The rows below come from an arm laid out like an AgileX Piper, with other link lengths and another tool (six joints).
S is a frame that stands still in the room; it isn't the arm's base.
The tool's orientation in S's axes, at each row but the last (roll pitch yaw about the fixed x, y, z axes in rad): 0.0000, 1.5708, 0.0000; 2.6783, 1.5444, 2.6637; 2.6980, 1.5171, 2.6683; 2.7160, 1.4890, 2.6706; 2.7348, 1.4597, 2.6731
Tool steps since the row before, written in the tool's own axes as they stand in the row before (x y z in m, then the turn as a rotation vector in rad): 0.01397, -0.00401, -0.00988, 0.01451, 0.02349, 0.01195; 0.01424, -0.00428, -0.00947, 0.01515, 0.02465, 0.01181; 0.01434, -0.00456, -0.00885, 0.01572, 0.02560, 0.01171; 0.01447, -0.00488, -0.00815, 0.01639, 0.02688, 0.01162; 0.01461, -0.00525, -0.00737, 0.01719, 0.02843, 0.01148
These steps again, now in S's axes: -0.00988, -0.00401, -0.01397, 0.01195, 0.02349, -0.01451; -0.00986, -0.00397, -0.01406, 0.01181, 0.02466, -0.01513; -0.00966, -0.00395, -0.01400, 0.01171, 0.02563, -0.01568; -0.00940, -0.00398, -0.01398, 0.01164, 0.02693, -0.01629; -0.00910, -0.00407, -0.01400, 0.01151, 0.02853, -0.01701
